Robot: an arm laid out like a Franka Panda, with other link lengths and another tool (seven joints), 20 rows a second.
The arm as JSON. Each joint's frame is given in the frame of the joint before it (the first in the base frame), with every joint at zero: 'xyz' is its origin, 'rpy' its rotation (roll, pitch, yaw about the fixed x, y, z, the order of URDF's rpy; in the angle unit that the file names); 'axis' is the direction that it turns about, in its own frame. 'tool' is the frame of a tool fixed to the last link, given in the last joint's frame.
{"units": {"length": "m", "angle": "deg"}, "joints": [
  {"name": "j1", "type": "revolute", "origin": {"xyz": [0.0, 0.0, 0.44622], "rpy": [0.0, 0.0, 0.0]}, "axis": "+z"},
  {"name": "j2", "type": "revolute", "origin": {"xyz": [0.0, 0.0, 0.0], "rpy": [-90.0, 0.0, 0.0]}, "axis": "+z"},
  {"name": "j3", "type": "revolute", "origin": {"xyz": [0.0, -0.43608, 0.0], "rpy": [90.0, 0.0, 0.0]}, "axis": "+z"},
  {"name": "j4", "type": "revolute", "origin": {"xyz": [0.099, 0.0, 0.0], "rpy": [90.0, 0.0, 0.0]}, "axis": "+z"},
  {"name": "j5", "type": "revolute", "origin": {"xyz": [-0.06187, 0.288, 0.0], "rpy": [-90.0, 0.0, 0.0]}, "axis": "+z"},
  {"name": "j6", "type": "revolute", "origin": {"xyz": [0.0, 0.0, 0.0], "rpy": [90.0, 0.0, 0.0]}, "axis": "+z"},
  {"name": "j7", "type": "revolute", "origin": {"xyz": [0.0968, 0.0, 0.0], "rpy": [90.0, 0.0, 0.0]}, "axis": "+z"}
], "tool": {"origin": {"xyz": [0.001, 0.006, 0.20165], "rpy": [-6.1, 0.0, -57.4]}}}
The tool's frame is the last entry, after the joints.
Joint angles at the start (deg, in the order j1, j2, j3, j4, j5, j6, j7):
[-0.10, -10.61, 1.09, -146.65, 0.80, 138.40, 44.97]
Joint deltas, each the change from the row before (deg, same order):
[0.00, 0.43, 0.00, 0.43, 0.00, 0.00, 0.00]
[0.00, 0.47, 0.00, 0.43, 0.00, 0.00, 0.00]
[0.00, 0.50, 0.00, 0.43, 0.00, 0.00, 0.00]
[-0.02, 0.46, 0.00, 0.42, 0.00, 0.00, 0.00]
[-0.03, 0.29, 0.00, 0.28, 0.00, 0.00, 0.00]
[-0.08, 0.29, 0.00, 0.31, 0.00, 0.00, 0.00]
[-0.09, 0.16, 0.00, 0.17, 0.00, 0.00, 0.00]
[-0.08, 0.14, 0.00, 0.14, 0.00, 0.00, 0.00]
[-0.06, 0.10, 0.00, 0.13, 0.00, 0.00, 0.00]
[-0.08, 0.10, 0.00, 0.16, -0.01, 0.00, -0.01]
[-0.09, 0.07, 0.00, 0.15, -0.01, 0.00, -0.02]
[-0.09, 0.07, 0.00, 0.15, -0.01, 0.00, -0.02]
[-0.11, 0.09, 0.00, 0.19, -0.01, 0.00, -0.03]
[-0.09, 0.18, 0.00, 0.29, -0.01, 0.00, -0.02]
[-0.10, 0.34, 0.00, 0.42, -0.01, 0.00, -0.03]
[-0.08, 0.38, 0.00, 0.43, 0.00, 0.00, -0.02]
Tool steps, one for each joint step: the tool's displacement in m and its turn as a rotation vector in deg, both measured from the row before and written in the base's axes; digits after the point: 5 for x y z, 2 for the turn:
[0.00335, 0.00005, -0.00014, 0.01, 0.00, 0.00]
[0.00341, 0.00005, -0.00042, 0.01, 0.04, 0.00]
[0.00345, 0.00005, -0.00065, 0.01, 0.07, 0.00]
[0.00333, -0.00008, -0.00048, 0.01, 0.04, -0.02]
[0.00219, -0.00016, -0.00023, 0.01, 0.01, -0.03]
[0.00239, -0.00050, -0.00006, 0.01, -0.02, -0.08]
[0.00131, -0.00058, -0.00004, 0.00, -0.01, -0.09]
[0.00109, -0.00052, -0.00009, 0.00, 0.00, -0.08]
[0.00097, -0.00039, 0.00011, 0.00, -0.03, -0.06]
[0.00116, -0.00054, 0.00029, 0.00, -0.06, -0.06]
[0.00105, -0.00061, 0.00043, -0.01, -0.08, -0.06]
[0.00105, -0.00061, 0.00043, -0.01, -0.08, -0.06]
[0.00133, -0.00075, 0.00054, -0.01, -0.10, -0.07]
[0.00209, -0.00062, 0.00053, 0.00, -0.11, -0.06]
[0.00314, -0.00070, 0.00022, 0.00, -0.08, -0.06]
[0.00326, -0.00056, -0.00001, 0.01, -0.05, -0.06]

